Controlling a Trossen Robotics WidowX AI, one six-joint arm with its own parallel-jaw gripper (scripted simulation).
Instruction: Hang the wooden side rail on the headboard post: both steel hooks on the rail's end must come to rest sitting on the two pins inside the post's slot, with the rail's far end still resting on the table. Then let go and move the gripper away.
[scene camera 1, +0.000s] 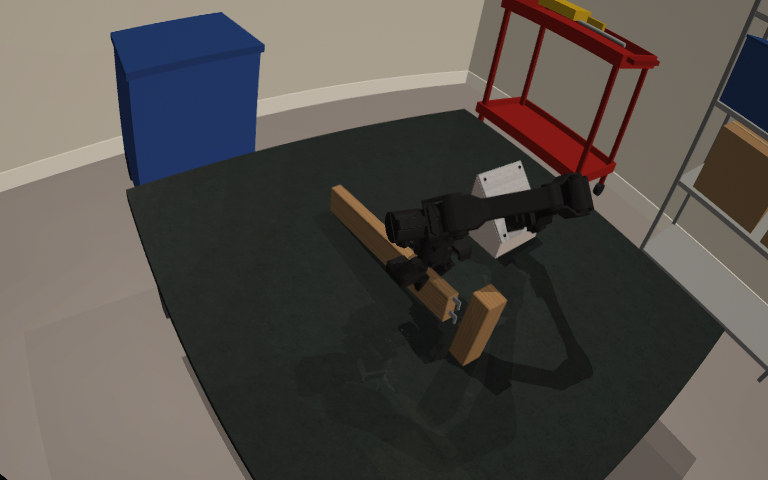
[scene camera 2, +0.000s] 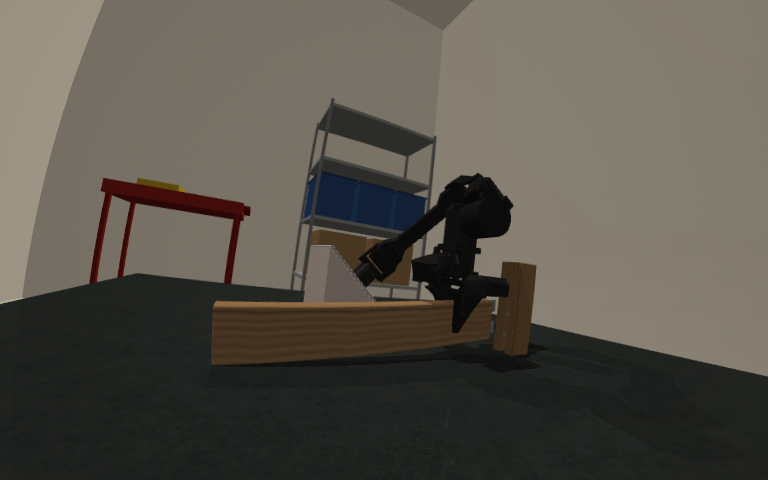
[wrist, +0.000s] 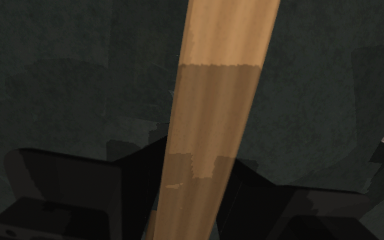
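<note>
Scene camera 2: my gripper (scene camera 2: 449, 330), a wooden side rail (scene camera 2: 243, 332), a headboard post (scene camera 2: 514, 313). Scene camera 1: the gripper (scene camera 1: 422, 287), the wooden side rail (scene camera 1: 357, 218), the headboard post (scene camera 1: 485, 306). Wrist view: the gripper (wrist: 189, 144), the wooden side rail (wrist: 221, 58).
</note>
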